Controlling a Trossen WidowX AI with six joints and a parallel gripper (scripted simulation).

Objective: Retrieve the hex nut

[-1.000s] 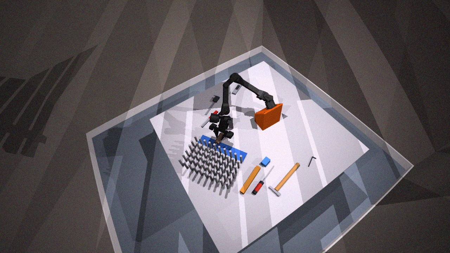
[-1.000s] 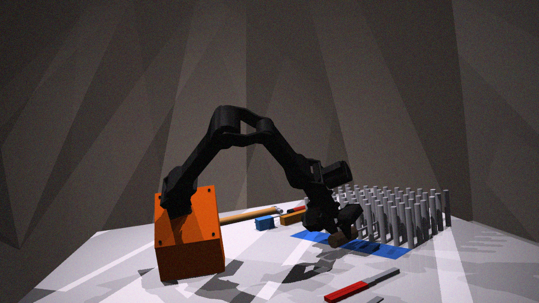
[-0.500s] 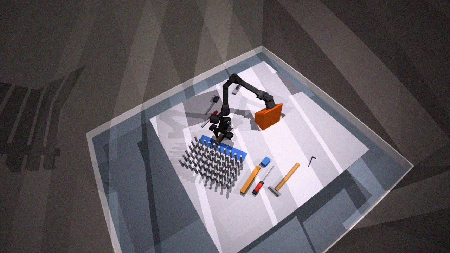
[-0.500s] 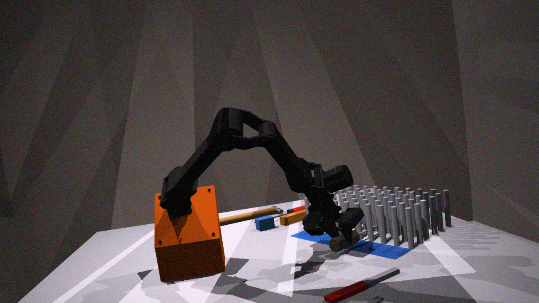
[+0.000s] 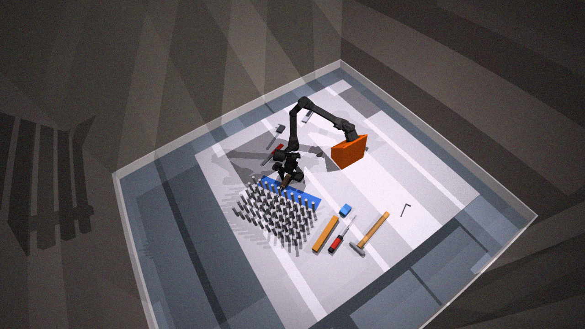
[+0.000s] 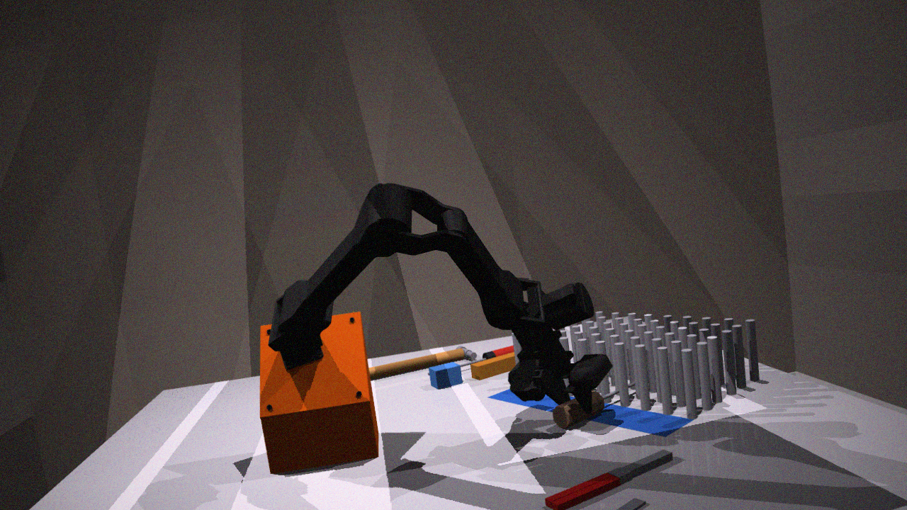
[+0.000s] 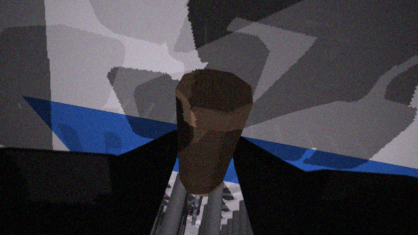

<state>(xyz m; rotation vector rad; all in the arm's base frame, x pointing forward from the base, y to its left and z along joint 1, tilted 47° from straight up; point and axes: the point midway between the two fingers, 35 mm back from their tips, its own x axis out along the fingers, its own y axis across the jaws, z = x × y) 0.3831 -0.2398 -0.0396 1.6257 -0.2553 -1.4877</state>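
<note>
Now: gripper tip 30 mm short of the blue taped strip, 60 mm to the right of it and 10 mm above it. From my gripper tip the other things lie so: hex nut: 190 mm ahead, 80 mm to the left, 10 mm below; then orange bar: 40 mm ahead, 400 mm to the left; then blue block: 130 mm behind, 370 mm to the left, 10 mm above.
</note>
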